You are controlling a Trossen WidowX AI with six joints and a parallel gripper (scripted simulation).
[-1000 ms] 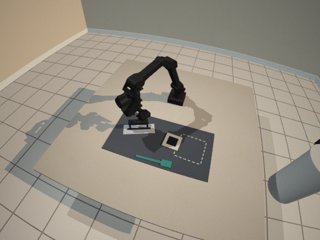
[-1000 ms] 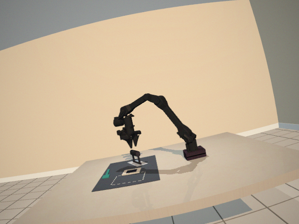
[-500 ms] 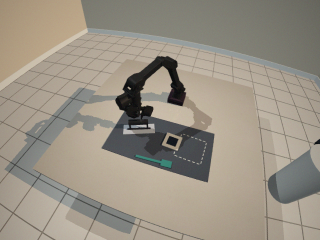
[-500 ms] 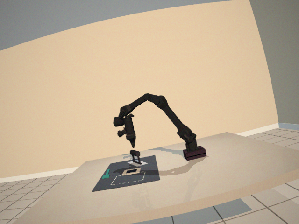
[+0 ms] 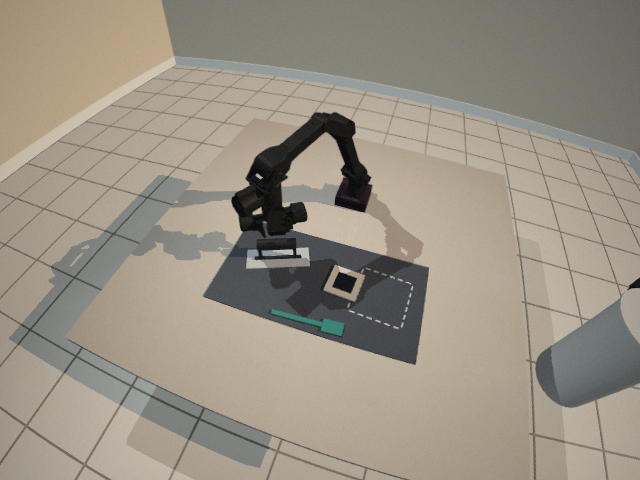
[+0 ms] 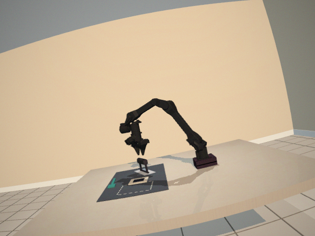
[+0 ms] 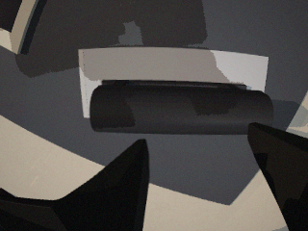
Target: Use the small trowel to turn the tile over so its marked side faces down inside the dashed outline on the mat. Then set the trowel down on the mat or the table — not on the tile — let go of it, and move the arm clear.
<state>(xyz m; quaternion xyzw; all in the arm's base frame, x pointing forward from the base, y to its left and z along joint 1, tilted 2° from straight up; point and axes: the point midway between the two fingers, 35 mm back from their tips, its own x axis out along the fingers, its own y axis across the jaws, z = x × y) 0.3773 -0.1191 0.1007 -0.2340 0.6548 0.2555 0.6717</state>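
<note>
The trowel is 70 mm below my gripper tip, 20 mm to the left of it and 10 mm behind it. Round my gripper tip: tile (230 mm to the left, 100 mm below, 10 mm behind); then green flat tool (210 mm to the left, 150 mm ahead, 110 mm below); then dark mat (170 mm to the left, 130 mm below, 20 mm ahead).
</note>
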